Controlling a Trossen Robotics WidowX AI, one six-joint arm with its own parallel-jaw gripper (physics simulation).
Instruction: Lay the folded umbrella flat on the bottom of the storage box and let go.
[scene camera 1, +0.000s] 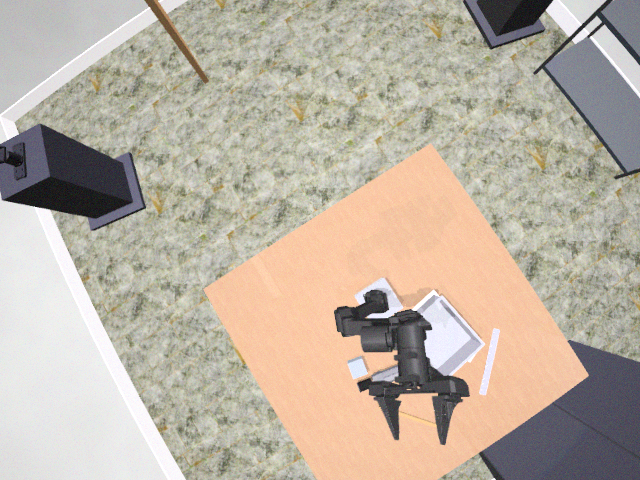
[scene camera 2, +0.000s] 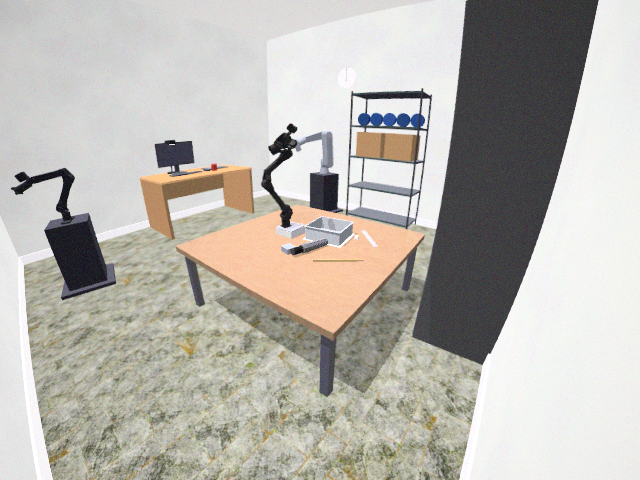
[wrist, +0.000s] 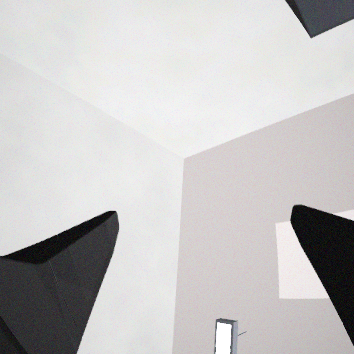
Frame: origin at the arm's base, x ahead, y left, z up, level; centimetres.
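Where they show: gripper, fingertip midpoint: (scene camera 1: 418, 442) (scene camera 2: 287, 128) (wrist: 206, 217); arm's base, origin of the base link: (scene camera 1: 372, 299) (scene camera 2: 285, 225).
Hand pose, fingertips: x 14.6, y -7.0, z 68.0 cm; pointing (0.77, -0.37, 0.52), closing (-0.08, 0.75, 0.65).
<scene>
Each offset is from my fingertips to the top centre of the thing. Level surfaces: height alone.
The folded umbrella @(dx +19.6, dy +1.4, dz -67.7 cm) (scene camera 1: 385, 373) (scene camera 2: 315, 245), dark grey with a black end, lies on the table in front of the storage box, outside it; the arm hides part of it in scene camera 1. The grey, open-topped storage box @(dx +10.9, dy +27.0, dz -63.9 cm) (scene camera 1: 463, 355) (scene camera 2: 318, 235) stands upright on the table beside the arm's base. My gripper (scene camera 1: 419, 441) (wrist: 206, 217) is open and empty, with its fingers wide apart. It is raised high above the table on the black arm (scene camera 2: 277, 160), and the wrist view shows walls and ceiling between the fingers. The umbrella does not show in the wrist view.
On the wooden table @(dz -73.7 cm) (scene camera 1: 289, 320) (scene camera 2: 248, 268), a pale blue block @(dx +11.9, dy -9.7, dz -70.0 cm) (scene camera 1: 357, 367) (scene camera 2: 287, 249) lies by the umbrella's black end. A white strip @(dx +31.6, dy +46.7, dz -73.4 cm) (scene camera 1: 490, 361) (scene camera 2: 369, 238) lies beyond the box, and a thin yellow stick @(dx +41.5, dy +4.7, dz -72.4 cm) (scene camera 1: 417, 417) (scene camera 2: 338, 260) lies in front. A dark cabinet (scene camera 2: 506, 155) stands beside the table.
</scene>
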